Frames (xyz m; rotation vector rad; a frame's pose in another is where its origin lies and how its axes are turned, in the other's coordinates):
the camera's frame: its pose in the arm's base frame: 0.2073 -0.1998 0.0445 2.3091 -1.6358 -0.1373
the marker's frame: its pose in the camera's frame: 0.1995 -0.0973 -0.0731 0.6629 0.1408 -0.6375
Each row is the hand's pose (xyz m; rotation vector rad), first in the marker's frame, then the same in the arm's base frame.
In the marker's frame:
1: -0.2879 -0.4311 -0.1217 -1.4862 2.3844 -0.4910
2: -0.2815 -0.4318 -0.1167 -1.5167 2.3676 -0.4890
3: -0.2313 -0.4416 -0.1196 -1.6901 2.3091 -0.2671
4: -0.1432 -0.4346 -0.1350 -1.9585 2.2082 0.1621
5: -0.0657 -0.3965 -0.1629 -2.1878 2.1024 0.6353
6: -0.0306 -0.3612 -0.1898 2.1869 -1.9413 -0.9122
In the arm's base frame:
1: 0.3141 0.1603 0.2652 0.2432 -0.0717 1.5106
2: 0.3213 0.1580 0.2621 0.2444 -0.0746 1.4864
3: 0.3659 0.1390 0.2788 0.1955 -0.2402 1.3625
4: 0.4291 0.0845 0.3114 0.0583 -0.5241 1.1486
5: 0.4648 0.0082 0.3453 -0.1426 -0.7855 0.9319
6: 0.4676 -0.0430 0.3693 -0.3022 -0.9360 0.8029

